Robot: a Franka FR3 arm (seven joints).
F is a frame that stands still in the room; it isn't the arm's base.
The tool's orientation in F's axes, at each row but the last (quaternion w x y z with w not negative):
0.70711, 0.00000, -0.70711, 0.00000
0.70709, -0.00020, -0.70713, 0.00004
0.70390, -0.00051, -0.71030, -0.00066
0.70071, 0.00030, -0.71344, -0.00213
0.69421, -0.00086, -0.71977, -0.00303
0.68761, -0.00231, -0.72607, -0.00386
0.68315, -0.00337, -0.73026, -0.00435
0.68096, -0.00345, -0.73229, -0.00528
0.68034, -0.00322, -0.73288, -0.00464
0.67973, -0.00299, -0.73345, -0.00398
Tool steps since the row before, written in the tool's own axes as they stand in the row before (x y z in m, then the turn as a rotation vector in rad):
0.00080, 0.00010, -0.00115, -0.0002, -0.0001, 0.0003
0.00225, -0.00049, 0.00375, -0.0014, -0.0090, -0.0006
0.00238, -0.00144, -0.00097, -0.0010, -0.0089, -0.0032
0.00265, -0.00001, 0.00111, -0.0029, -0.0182, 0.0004
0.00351, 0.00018, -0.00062, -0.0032, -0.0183, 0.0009
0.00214, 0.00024, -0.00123, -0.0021, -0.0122, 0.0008
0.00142, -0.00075, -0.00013, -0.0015, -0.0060, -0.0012
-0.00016, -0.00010, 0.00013, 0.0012, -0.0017, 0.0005
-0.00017, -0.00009, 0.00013, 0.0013, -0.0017, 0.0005
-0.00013, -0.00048, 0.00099, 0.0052, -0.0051, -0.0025
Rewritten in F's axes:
0.00115, 0.00010, 0.00080, -0.0003, -0.0001, -0.0002
-0.00375, -0.00049, 0.00225, 0.0006, -0.0090, -0.0014
0.00095, -0.00144, 0.00239, 0.0032, -0.0089, -0.0010
-0.00116, -0.00002, 0.00263, -0.0004, -0.0182, -0.0030
0.00049, 0.00017, 0.00353, -0.0009, -0.0183, -0.0033
0.00111, 0.00023, 0.00220, -0.0008, -0.0122, -0.0022
0.00003, -0.00075, 0.00142, 0.0012, -0.0060, -0.0014
-0.00012, -0.00010, -0.00017, -0.0006, -0.0017, 0.0012
-0.00012, -0.00009, -0.00018, -0.0006, -0.0017, 0.0013
-0.00098, -0.00047, -0.00021, 0.0020, -0.0051, 0.0054

